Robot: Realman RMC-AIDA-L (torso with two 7-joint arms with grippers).
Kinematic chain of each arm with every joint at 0, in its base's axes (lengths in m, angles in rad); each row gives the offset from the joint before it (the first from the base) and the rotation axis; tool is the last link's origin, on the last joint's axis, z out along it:
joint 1: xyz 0 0 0.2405 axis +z
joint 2: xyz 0 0 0 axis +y
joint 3: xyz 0 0 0.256 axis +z
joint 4: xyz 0 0 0 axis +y
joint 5: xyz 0 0 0.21 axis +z
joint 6: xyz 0 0 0 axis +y
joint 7: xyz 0 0 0.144 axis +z
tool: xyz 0 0 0
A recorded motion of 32 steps. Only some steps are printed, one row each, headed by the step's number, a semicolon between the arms.
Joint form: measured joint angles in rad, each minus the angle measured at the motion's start. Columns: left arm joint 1, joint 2, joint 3, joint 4, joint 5, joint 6, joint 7; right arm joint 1, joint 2, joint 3, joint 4, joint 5, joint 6, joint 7.
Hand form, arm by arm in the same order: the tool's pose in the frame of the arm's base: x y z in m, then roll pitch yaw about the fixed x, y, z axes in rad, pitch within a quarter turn. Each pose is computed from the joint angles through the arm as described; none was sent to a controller.
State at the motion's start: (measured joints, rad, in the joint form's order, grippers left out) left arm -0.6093 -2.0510 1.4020 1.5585 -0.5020 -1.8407 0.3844; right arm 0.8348 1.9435 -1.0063 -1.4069 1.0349 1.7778 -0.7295
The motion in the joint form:
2: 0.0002 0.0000 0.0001 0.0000 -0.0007 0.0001 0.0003; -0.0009 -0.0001 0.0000 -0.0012 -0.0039 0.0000 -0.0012
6: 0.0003 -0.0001 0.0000 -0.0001 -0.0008 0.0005 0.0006; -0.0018 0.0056 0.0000 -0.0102 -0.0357 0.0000 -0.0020
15: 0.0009 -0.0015 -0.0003 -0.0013 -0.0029 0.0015 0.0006; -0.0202 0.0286 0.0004 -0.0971 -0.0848 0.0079 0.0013
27: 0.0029 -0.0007 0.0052 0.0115 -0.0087 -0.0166 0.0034; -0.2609 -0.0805 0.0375 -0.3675 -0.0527 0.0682 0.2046
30: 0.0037 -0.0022 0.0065 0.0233 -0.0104 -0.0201 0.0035; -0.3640 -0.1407 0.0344 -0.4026 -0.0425 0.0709 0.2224
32: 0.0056 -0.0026 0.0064 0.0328 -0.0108 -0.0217 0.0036; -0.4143 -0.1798 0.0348 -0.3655 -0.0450 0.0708 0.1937
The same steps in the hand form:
2: -0.1597 0.3296 0.0320 -2.6275 0.2840 0.8643; 0.0681 0.3803 0.0984 -2.9591 0.1601 -0.3916
6: -0.1597 0.3296 0.0319 -2.6277 0.2837 0.8640; 0.0706 0.3812 0.0977 -2.9373 0.1437 -0.3951
15: -0.1596 0.3293 0.0312 -2.6313 0.2827 0.8640; 0.0687 0.3756 0.1004 -2.8774 0.1279 -0.3636
27: -0.1581 0.3262 0.0316 -2.6391 0.2970 0.8565; 0.1235 0.3371 0.1632 -2.6826 0.1670 -0.5585
30: -0.1559 0.3255 0.0320 -2.6408 0.2954 0.8475; 0.1540 0.3219 0.1815 -2.6195 0.1453 -0.6334
32: -0.1548 0.3250 0.0328 -2.6399 0.2924 0.8421; 0.1786 0.3163 0.1908 -2.6007 0.1166 -0.6881

